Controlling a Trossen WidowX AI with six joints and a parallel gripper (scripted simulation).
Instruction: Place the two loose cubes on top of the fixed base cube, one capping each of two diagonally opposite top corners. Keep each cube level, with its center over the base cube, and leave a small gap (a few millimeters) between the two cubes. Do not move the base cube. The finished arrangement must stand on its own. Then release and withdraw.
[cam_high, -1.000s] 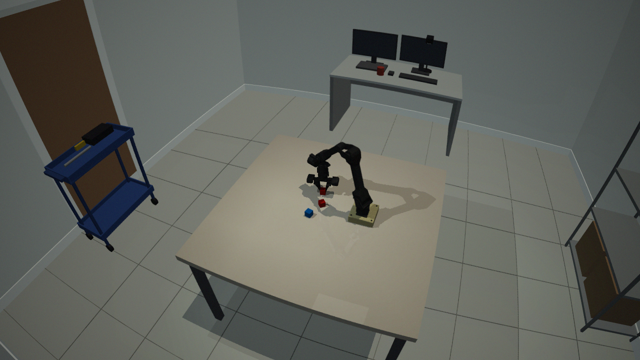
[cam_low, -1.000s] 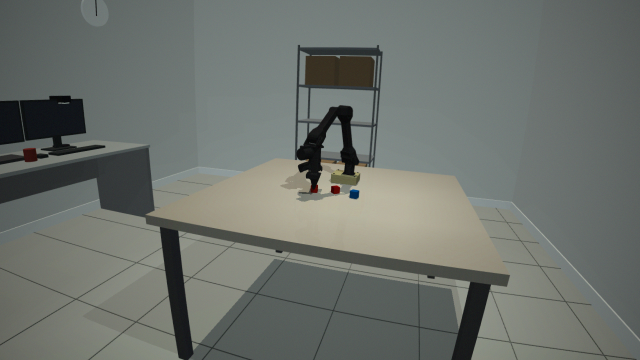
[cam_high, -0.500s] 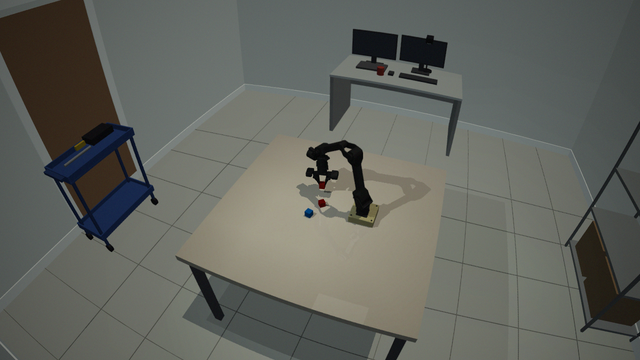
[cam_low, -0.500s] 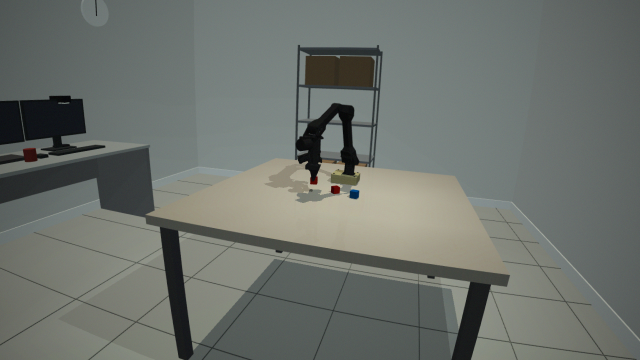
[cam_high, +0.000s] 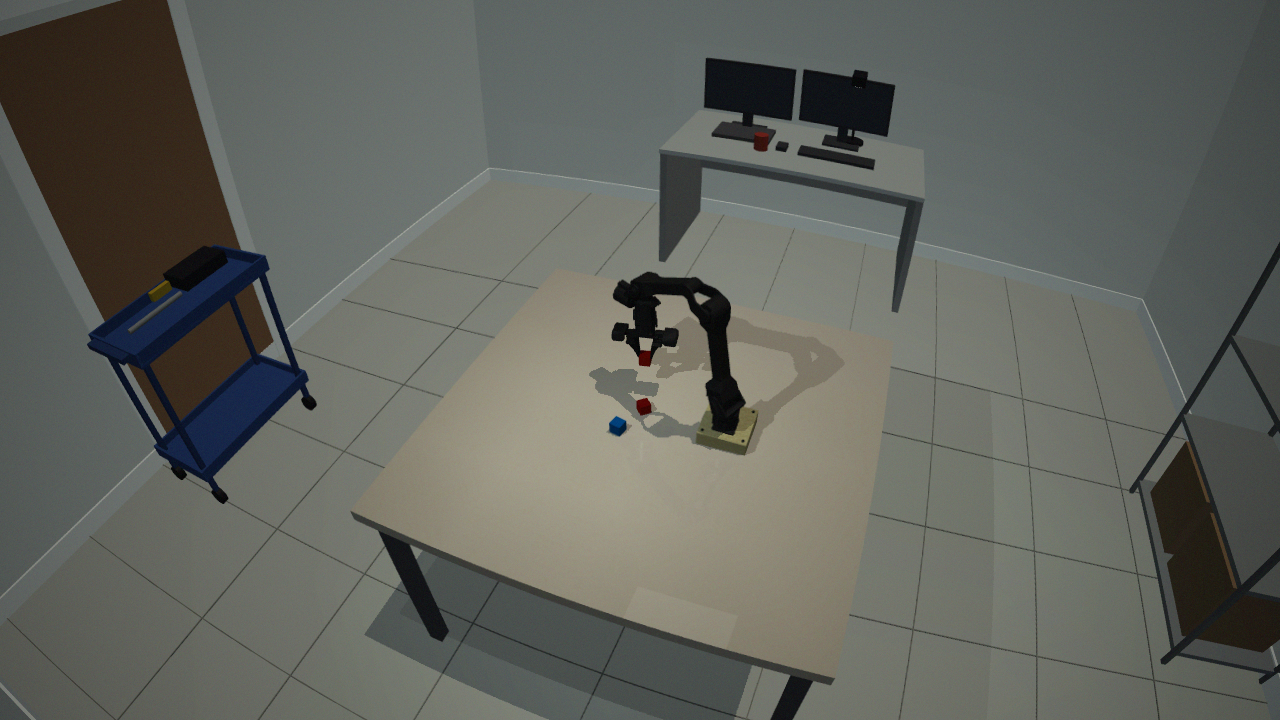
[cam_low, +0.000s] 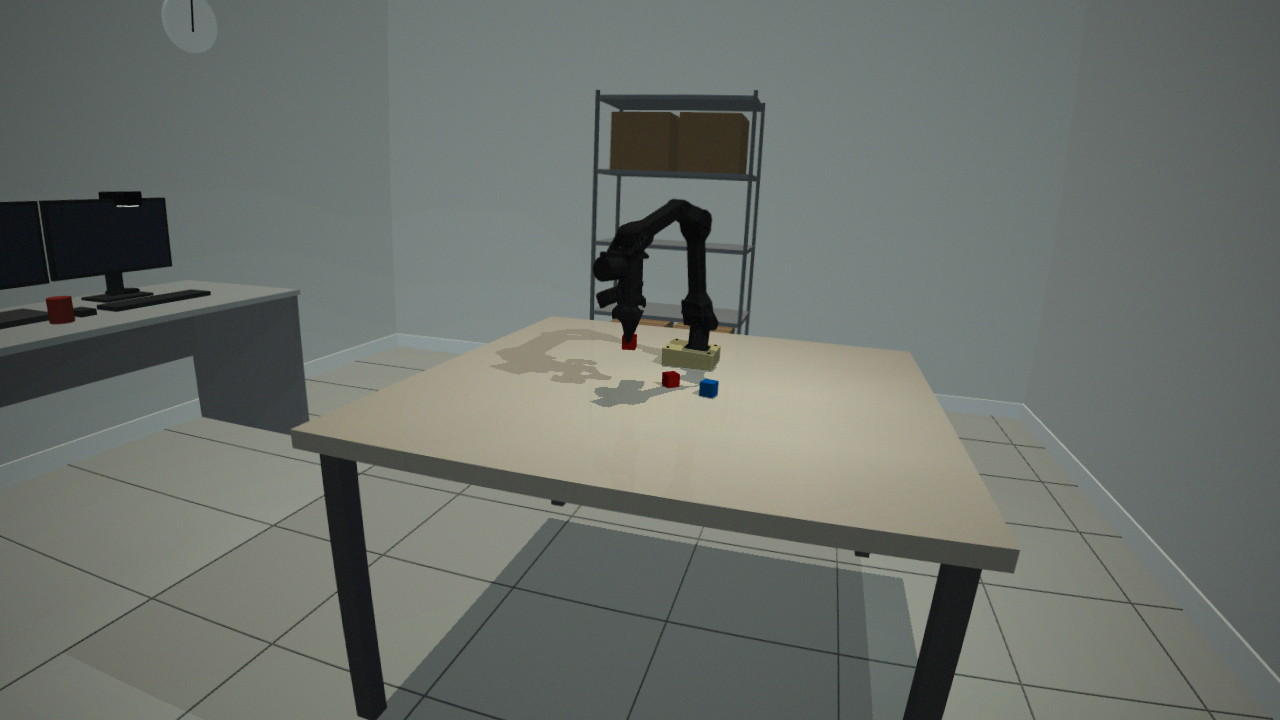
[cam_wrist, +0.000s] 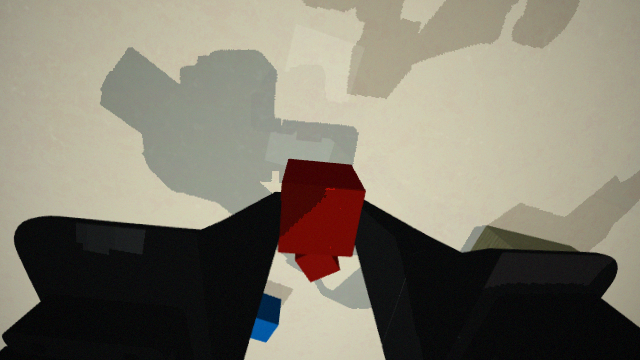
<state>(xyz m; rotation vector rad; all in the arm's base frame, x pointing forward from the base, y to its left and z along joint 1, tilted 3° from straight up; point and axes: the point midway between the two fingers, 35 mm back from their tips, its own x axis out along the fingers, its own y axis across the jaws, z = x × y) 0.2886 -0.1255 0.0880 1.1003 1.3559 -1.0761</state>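
My gripper tip is 210 mm to the right of the blue cube and 100 mm above it. From my gripper tip the other things lie so: red cube: right at my gripper tip.
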